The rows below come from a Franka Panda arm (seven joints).
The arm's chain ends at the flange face. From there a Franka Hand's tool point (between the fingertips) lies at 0.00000 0.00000 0.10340 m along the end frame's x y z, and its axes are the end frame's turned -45 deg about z.
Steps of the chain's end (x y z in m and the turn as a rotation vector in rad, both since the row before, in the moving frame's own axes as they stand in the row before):
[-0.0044, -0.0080, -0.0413, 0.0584, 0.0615, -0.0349]
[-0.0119, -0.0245, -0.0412, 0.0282, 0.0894, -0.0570]
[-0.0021, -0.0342, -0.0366, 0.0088, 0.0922, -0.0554]
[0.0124, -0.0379, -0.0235, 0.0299, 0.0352, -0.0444]
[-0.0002, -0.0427, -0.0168, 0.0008, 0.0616, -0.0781]
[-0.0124, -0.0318, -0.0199, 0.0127, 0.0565, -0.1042]
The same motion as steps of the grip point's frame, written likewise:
[0.0113, -0.0087, -0.0417, -0.0022, 0.0848, -0.0349]
[0.0176, -0.0215, -0.0417, -0.0433, 0.0832, -0.0570]
[0.0302, -0.0198, -0.0370, -0.0590, 0.0714, -0.0554]
[0.0403, -0.0177, -0.0236, -0.0037, 0.0460, -0.0444]
[0.0348, -0.0261, -0.0170, -0.0430, 0.0441, -0.0781]
[0.0189, -0.0283, -0.0201, -0.0310, 0.0489, -0.1042]

